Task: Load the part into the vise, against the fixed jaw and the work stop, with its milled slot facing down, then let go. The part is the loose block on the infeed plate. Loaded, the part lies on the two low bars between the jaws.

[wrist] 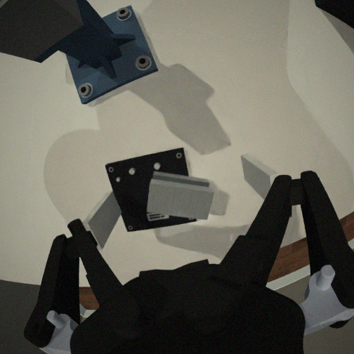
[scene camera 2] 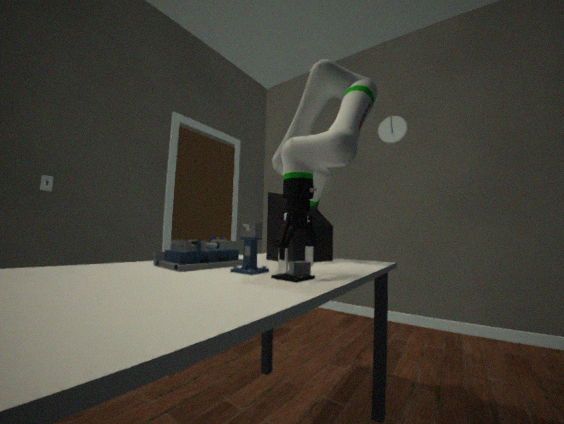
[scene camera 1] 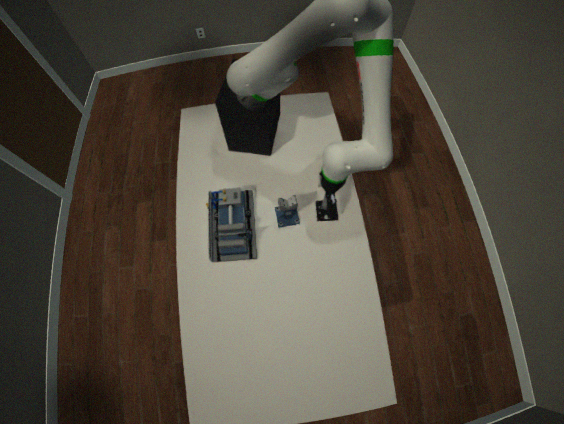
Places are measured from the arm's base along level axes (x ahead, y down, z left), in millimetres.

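Pixels of known places: gripper, fingertip midpoint: (scene camera 2: 297, 268) (scene camera 1: 324, 201).
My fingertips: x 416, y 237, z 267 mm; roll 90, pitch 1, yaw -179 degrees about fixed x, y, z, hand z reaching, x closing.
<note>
Behind a point stands the place of what it marks.
The part, a grey block (wrist: 181, 201) (scene camera 2: 302, 269) @(x 422, y 236, z 290 mm), lies on the black infeed plate (wrist: 130, 200) (scene camera 1: 334, 216) (scene camera 2: 285, 276) @(x 479, y 253, z 269 mm). In the wrist view a slot runs along its edge towards the blue stand. My gripper (wrist: 177, 185) (scene camera 1: 328, 204) @(x 416, y 237, z 267 mm) (scene camera 2: 296, 255) is open and empty, over the plate. Its two pads stand wide apart, one on each side of the part, with gaps. In the scene view from above the fingers largely hide the part. The vise (scene camera 1: 233, 250) @(x 595, y 201, z -123 mm) (scene camera 2: 200, 256) @(x 541, y 217, z -49 mm) stands left of the plate, blue with grey jaws; its two low bars cannot be made out.
A blue stand (scene camera 1: 287, 216) @(x 471, y 221, z 103 mm) (scene camera 2: 250, 256) @(x 468, y 208, z 119 mm) (wrist: 142, 42) with a grey top rises between the vise and the infeed plate. Small blue and yellow fittings (scene camera 1: 216, 197) @(x 343, y 240, z -192 mm) sit at the vise's back end. The arm's black pedestal (scene camera 1: 250, 125) @(x 128, y 45, z -10 mm) is at the back of the table.
</note>
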